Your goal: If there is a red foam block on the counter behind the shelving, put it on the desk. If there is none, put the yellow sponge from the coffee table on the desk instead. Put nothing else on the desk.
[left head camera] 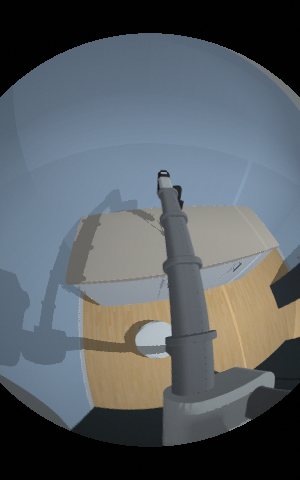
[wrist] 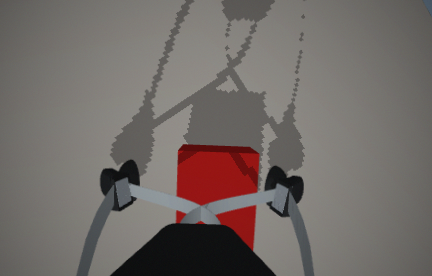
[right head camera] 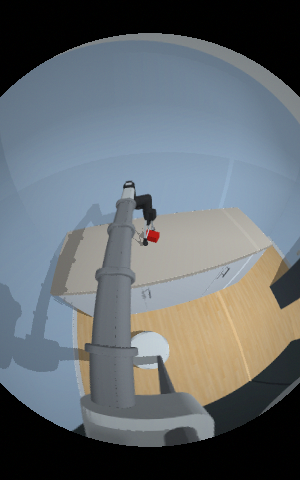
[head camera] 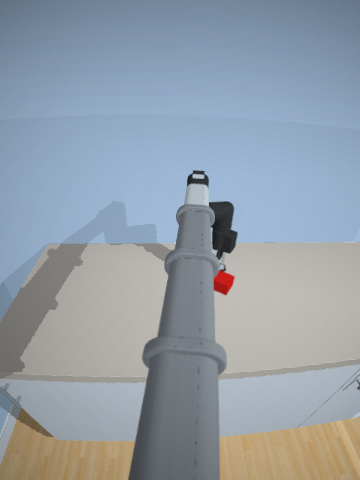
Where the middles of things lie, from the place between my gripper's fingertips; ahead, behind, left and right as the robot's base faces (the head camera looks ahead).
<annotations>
Now: the red foam block [wrist: 206,173] 20 mm to the right of my hand and 20 mm above it.
</annotations>
